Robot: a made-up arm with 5 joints. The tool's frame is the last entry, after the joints.
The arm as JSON. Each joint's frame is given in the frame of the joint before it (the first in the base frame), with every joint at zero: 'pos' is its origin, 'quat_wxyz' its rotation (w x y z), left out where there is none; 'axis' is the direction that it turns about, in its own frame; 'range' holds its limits. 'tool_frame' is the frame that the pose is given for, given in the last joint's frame.
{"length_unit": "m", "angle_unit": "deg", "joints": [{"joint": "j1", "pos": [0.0, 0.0, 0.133], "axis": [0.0, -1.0, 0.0], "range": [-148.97, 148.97]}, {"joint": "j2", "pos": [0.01, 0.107, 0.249], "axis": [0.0, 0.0, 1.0], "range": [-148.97, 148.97]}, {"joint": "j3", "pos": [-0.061, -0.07, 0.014], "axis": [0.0, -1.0, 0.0], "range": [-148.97, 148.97]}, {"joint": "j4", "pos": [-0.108, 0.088, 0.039], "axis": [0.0, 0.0, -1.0], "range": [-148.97, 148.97]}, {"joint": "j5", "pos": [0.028, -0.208, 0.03], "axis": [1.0, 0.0, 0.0], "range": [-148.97, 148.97]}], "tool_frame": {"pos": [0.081, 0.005, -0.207]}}
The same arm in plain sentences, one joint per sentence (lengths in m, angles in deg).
The arm has five revolute joints in a row. What follows holds with every joint at zero, and every direction is one of the base frame's. Joint 1 is mounted 0.1330 m along +z from the base frame's origin and turns about -y, from -148.97 to 148.97 deg. Joint 2 is mounted 0.0100 m along +x and 0.1070 m along +y and 0.2490 m along +z from joint 1 and turns about +z, from -148.97 to 148.97 deg. Joint 3 is mounted 0.0610 m along -x and 0.0700 m along -y and 0.0140 m along +z from joint 2 and turns about -y, from -148.97 to 148.97 deg. Joint 4 is mounted 0.1080 m along -x and 0.0880 m along +y and 0.0390 m along +z from joint 3 and turns about -z, from -148.97 to 148.97 deg. Joint 5 is mounted 0.0280 m along +x and 0.2080 m along -y and 0.0300 m along +z from joint 4 and turns about +x, from -148.97 to 148.97 deg. The tool frame, which is the frame that the pose is given for, is mounted 0.0810 m along +x and 0.0050 m along +y and 0.2070 m along -z from joint 5; its axes are parallel to the base frame's.
